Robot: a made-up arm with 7 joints. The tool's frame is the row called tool. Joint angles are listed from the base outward. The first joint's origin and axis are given. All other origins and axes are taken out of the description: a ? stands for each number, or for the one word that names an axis. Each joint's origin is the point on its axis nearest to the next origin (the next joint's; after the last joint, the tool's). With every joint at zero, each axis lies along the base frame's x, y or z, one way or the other. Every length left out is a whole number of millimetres.
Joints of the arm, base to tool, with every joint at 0 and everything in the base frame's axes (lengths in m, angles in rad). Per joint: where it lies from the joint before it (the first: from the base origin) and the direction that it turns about. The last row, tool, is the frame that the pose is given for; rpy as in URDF.
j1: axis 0 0 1 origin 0.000 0.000 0.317
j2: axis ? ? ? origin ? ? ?
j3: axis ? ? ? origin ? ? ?
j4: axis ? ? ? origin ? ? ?
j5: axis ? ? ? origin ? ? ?
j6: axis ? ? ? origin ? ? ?
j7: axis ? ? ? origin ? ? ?
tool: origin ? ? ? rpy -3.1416 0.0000 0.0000
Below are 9 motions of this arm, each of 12 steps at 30 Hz.
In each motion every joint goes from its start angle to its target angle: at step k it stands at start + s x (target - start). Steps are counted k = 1, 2, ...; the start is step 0. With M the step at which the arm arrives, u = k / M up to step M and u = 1 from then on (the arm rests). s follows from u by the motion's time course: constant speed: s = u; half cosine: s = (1 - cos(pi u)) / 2; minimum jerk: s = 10 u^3 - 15 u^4 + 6 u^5.
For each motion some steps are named. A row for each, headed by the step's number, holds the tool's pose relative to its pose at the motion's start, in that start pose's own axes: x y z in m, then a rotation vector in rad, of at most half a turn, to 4 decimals.
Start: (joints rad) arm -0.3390 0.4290 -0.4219 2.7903 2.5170 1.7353 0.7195
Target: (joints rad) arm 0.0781 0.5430 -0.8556 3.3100 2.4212 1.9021 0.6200
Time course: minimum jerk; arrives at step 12
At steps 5, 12:
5: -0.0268 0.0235 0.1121 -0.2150 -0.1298 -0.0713
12: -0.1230 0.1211 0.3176 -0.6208 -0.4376 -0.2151

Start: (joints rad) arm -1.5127 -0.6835 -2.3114 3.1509 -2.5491 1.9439 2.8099
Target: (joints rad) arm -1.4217 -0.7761 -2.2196 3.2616 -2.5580 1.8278 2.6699
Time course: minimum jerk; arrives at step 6
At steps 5, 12:
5: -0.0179 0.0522 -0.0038 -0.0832 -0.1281 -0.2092
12: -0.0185 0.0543 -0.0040 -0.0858 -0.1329 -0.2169

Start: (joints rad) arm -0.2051 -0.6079 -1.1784 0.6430 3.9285 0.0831 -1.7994
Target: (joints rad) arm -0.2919 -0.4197 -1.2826 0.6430 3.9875 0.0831 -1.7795
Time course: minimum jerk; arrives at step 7
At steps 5, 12:
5: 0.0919 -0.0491 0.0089 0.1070 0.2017 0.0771
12: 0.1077 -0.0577 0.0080 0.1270 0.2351 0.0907

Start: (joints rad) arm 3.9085 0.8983 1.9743 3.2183 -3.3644 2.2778 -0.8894
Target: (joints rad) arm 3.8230 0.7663 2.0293 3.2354 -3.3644 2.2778 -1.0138
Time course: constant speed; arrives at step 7
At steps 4, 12:
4: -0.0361 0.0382 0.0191 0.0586 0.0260 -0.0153
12: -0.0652 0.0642 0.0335 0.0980 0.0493 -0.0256

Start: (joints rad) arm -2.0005 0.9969 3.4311 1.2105 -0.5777 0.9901 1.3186
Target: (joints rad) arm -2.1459 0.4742 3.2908 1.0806 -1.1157 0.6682 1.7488
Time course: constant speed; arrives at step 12
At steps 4, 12:
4: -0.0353 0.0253 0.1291 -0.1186 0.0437 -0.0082
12: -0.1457 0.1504 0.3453 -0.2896 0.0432 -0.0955

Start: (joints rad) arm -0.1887 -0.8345 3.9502 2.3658 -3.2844 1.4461 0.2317
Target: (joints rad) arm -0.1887 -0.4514 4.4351 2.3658 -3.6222 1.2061 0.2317
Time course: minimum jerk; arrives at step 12
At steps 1, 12:
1: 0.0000 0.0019 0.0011 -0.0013 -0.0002 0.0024
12: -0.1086 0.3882 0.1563 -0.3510 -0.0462 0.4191

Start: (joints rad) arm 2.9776 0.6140 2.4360 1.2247 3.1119 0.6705 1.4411
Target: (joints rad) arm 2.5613 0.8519 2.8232 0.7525 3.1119 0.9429 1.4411
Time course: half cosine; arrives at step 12
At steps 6, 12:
6: 0.0217 -0.0014 -0.0413 -0.0765 0.0314 -0.0278
12: 0.0416 -0.0104 -0.0886 -0.1522 0.0828 -0.1054

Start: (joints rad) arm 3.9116 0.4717 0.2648 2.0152 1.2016 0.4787 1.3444
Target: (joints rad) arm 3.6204 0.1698 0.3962 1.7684 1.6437 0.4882 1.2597
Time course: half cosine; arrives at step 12
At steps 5, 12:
5: -0.0087 -0.0277 -0.0413 0.0706 -0.0673 0.0988
12: -0.0237 -0.0566 -0.1068 0.1888 -0.1755 0.2357

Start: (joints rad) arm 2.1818 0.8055 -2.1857 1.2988 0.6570 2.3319 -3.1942
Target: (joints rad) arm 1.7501 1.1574 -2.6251 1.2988 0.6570 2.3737 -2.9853
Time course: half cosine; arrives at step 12
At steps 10, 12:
10: 0.1763 -0.1886 -0.0935 -0.2239 -0.4137 0.8003
12: 0.1932 -0.1939 -0.0955 -0.2369 -0.4441 0.8550

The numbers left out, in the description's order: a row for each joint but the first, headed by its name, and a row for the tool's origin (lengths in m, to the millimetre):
j2: axis 0 1 0, xyz 0.000 0.000 0.000
j3: axis 0 0 1, xyz 0.000 0.000 0.202
j4: axis 0 -1 0, xyz 0.054 0.000 0.000
j5: axis 0 0 -1, xyz 0.109 0.000 -0.481
j6: axis 0 1 0, xyz 0.000 0.000 0.000
j7: axis 0 0 -1, xyz 0.072 0.000 -0.092
tool: xyz 0.000 0.000 0.000

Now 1 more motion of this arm.
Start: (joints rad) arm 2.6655 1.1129 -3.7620 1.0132 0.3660 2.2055 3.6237
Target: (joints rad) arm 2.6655 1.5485 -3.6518 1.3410 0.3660 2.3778 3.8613
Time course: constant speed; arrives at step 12
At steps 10, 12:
10: 0.2709 -0.0331 -0.0763 -0.0817 -0.3487 -0.1705
12: 0.3259 -0.0559 -0.0764 -0.1083 -0.4196 -0.2012

